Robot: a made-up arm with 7 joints.
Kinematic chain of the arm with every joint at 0, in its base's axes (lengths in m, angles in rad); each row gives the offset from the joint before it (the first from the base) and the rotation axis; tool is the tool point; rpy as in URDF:
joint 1: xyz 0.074 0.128 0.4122 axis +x
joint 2: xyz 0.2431 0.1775 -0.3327 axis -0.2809 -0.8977 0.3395
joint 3: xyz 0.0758 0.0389 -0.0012 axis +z
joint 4: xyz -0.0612 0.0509 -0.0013 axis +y
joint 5: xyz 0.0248 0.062 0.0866 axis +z
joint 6: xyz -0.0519 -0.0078 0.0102 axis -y
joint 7: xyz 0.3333 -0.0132 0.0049 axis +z
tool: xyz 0.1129 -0.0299 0.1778 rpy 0 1.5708 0
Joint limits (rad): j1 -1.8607..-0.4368 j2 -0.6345..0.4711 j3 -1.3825..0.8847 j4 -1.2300..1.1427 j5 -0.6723..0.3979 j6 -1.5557..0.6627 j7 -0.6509..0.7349
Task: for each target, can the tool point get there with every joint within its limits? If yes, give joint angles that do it. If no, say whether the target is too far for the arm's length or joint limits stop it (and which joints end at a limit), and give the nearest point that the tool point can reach.
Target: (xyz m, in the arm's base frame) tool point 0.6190 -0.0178 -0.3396
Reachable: yes | joints -0.6872 -0.3123 0.3669 0.9245 -0.2180 -0.2728 0.6279
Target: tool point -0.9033 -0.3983 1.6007
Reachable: no: too far | nearest point -0.0733 -0.0691 0.5531 | short by 1.376 m
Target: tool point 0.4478 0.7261 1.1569
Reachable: no: joint limits stop it (at a limit: joint 1, joint 3, joint 5, joint 6) | nearest point 0.3969 0.4669 0.5365 | short by 0.674 m
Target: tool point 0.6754 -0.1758 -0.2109
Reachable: yes | joints -1.2560 -0.3972 0.5669 0.5080 0.2818 -0.2405 -0.5433
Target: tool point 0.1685 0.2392 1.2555
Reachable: no: joint limits stop it (at a limit: joint 1, joint 2, joint 3, joint 4, joint 5) | nearest point 0.2036 0.1297 0.6497 | short by 0.617 m
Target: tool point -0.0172 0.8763 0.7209
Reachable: no: joint limits stop it (at a limit: joint 1, joint 2, joint 6) | nearest point 0.1687 0.6224 0.3855 | short by 0.460 m
